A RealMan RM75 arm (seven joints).
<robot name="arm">
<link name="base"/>
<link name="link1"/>
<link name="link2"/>
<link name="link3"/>
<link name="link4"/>
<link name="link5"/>
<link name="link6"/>
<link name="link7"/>
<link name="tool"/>
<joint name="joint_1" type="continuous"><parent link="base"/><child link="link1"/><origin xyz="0 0 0.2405" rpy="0 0 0"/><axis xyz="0 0 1"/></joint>
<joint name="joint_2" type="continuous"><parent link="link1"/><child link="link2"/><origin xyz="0 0 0" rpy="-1.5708 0 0"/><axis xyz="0 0 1"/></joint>
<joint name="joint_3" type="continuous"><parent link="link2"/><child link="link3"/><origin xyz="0 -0.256 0" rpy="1.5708 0 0"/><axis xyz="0 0 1"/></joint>
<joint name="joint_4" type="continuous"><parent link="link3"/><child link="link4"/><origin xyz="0 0 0" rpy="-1.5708 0 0"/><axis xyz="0 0 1"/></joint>
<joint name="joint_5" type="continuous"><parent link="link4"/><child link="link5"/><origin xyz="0 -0.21 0" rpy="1.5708 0 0"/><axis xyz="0 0 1"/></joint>
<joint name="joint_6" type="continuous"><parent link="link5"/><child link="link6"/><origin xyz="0 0 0" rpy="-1.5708 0 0"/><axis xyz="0 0 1"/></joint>
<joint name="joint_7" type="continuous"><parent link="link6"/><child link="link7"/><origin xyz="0 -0.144 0" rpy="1.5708 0 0"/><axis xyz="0 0 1"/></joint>
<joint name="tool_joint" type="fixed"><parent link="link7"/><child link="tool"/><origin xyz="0 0 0" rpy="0 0 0"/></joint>
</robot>
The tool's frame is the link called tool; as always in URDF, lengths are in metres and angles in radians. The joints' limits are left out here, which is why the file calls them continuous.
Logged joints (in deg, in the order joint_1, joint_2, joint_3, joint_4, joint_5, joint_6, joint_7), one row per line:
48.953 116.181 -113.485 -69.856 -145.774 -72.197 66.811
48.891 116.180 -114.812 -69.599 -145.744 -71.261 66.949
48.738 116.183 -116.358 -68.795 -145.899 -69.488 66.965
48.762 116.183 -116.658 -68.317 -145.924 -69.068 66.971
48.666 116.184 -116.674 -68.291 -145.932 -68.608 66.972
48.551 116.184 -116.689 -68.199 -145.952 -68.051 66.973
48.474 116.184 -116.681 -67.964 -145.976 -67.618 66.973
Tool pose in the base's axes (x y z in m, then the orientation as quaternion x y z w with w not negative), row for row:
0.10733 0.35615 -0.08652 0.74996 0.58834 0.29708 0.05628
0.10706 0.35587 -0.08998 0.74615 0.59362 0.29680 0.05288
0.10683 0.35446 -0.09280 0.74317 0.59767 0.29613 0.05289
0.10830 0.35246 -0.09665 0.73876 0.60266 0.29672 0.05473
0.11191 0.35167 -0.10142 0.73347 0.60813 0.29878 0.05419
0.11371 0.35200 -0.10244 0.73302 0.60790 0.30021 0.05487
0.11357 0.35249 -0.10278 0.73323 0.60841 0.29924 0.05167
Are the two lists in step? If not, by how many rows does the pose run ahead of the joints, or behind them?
The pose runs 2 rows behind the joints: the pose in row i belongs to the joints in row i - 2.
